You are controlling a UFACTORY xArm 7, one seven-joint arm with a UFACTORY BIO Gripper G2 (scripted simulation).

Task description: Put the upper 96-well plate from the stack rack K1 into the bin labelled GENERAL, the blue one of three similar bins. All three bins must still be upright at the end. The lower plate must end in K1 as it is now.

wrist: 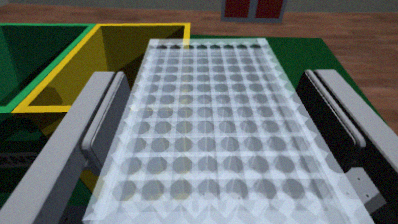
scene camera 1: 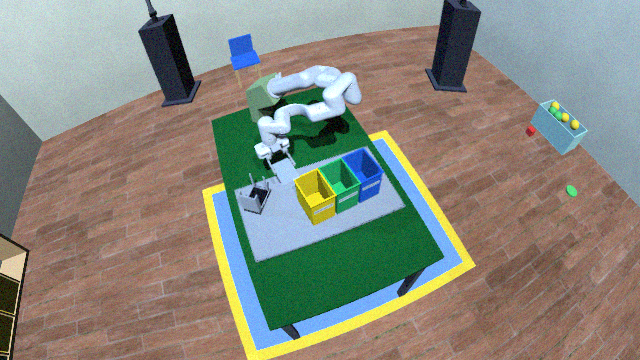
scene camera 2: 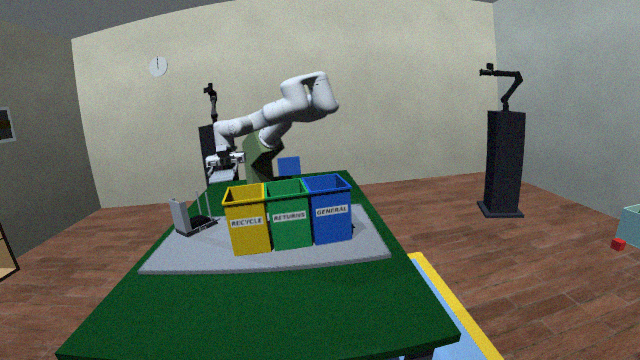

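Observation:
Visible in the pictures: a clear 96-well plate, a yellow recycle bin, a green returns bin and a blue general bin.

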